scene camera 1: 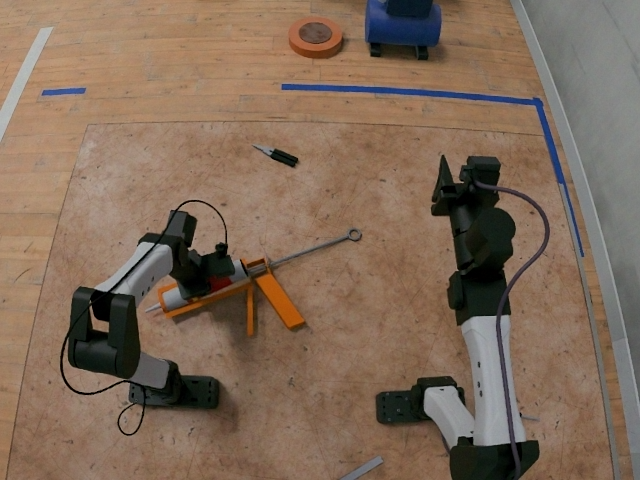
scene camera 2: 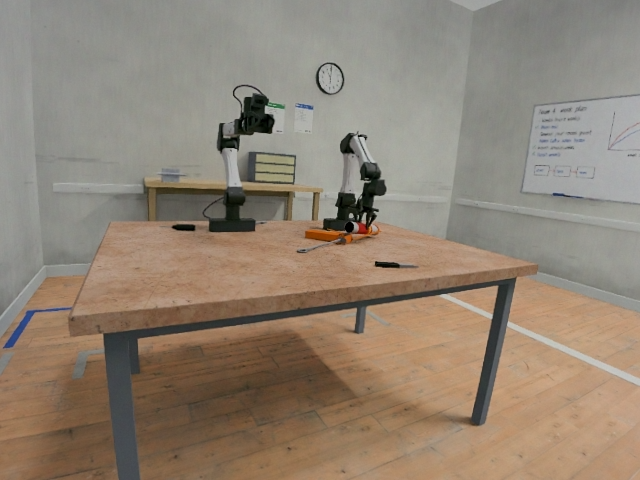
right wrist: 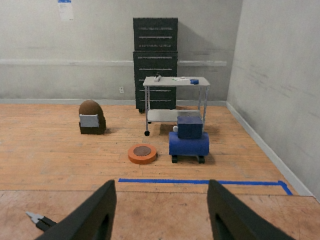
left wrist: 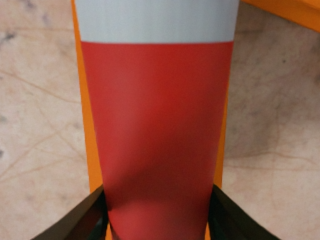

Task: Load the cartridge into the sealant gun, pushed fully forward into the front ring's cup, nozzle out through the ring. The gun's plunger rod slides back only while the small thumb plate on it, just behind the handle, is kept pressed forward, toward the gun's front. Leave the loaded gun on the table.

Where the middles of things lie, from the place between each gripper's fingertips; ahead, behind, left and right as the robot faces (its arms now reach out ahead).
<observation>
I see my left gripper (scene camera 1: 203, 285) 20 mm to the right of the cartridge (scene camera 1: 241, 273), 10 mm past it and 10 mm above it. The rest, counted from my left hand: orange sealant gun (scene camera 1: 275, 295): 150 mm to the right, 40 mm below, 40 mm ahead.
I see the orange sealant gun 43 cm below my right hand, 35 cm to the left of it and 9 cm behind it. From my right hand the other things lie so: cartridge 52 cm to the left, 40 cm below, 13 cm behind.
</observation>
